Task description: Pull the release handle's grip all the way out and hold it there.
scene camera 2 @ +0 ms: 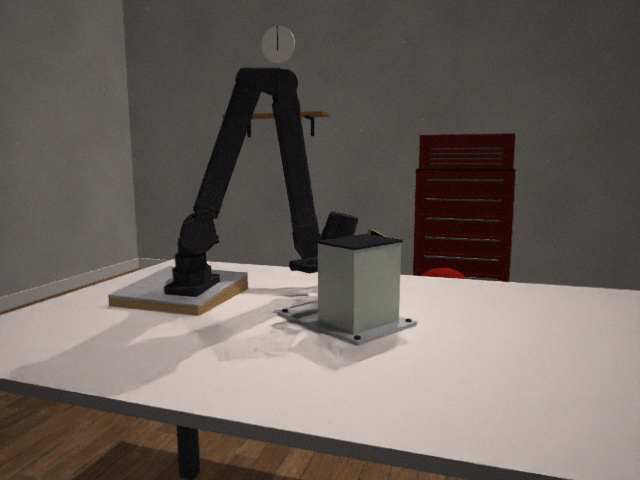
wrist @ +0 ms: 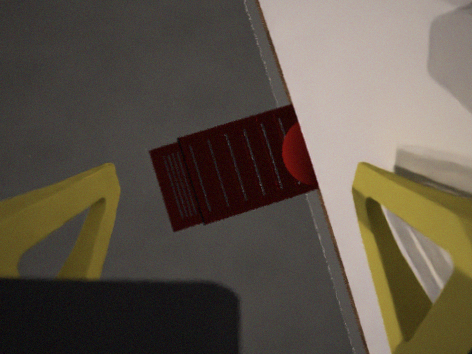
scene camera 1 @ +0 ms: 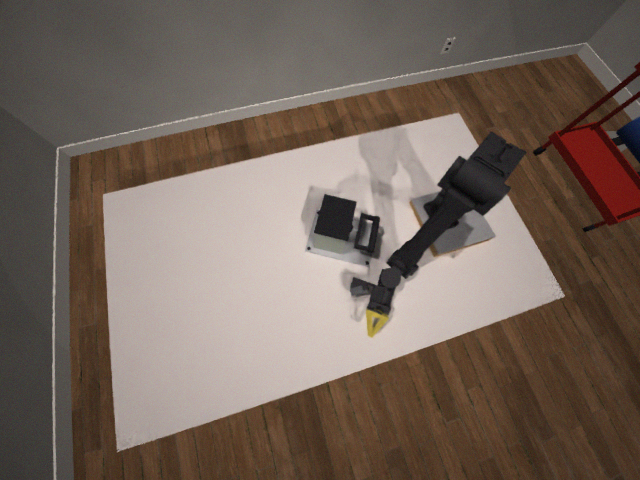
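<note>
A pale green box (scene camera 1: 333, 243) (scene camera 2: 357, 289) with a black top stands on a grey baseplate (scene camera 1: 356, 256) (scene camera 2: 386, 330). The release handle's black loop-shaped grip (scene camera 1: 364, 251) (scene camera 2: 303, 265) sticks out from the box's side towards the arm's base; its far parts are hidden in scene camera 2. My gripper (scene camera 1: 371, 333) (wrist: 235, 176) is open, with its yellow fingers wide apart and nothing between them. It is past the baseplate's corner, apart from the grip, with the fingers pointing away from the box. In scene camera 2 the box hides most of it. The handle does not show in the wrist view.
The arm's base stands on a wood-edged board (scene camera 1: 467, 235) (scene camera 2: 140, 292) beside the handle's side of the box. A red tool chest (scene camera 2: 465, 206) (wrist: 235, 172) and a red round object (scene camera 2: 443, 272) (wrist: 300, 156) are beyond the table. A red cart (scene camera 1: 599, 173) is off the table.
</note>
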